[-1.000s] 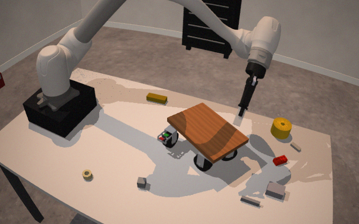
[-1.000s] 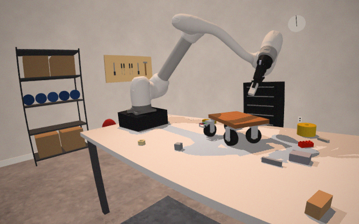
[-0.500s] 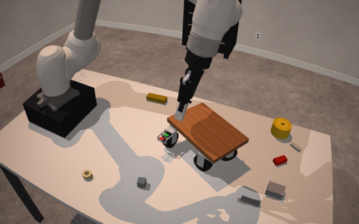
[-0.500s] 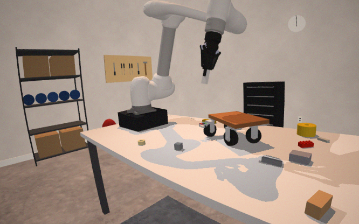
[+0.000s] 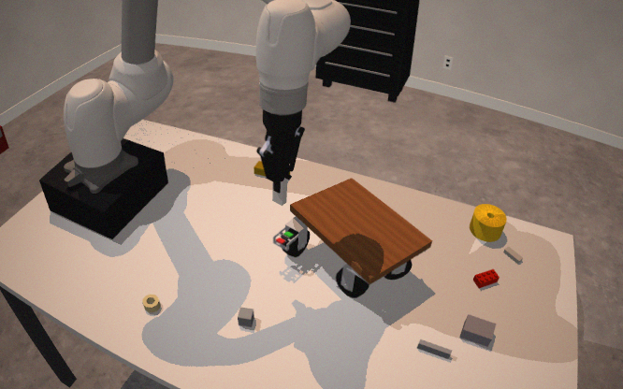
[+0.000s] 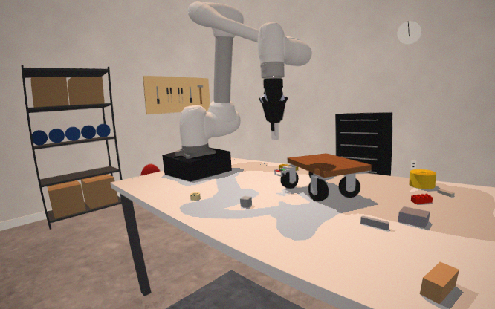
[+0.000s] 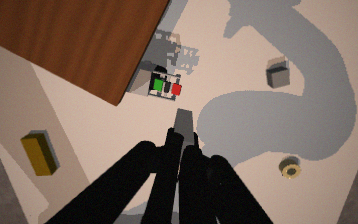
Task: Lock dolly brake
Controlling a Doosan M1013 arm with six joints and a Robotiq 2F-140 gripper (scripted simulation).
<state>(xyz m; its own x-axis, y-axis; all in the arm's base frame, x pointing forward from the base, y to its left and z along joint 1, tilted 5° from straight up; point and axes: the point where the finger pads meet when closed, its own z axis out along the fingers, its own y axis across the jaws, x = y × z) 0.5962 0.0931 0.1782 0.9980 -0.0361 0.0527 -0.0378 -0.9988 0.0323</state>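
My hand is 10 mm past the brake pedal, 30 mm to the right of it and 170 mm above it. Also, from my hand: grey cube: 30 mm ahead, 180 mm to the right, 240 mm below; then red brick: 470 mm ahead, 260 mm to the left, 240 mm below; then yellow cylinder: 400 mm ahead, 460 mm to the left, 220 mm below.
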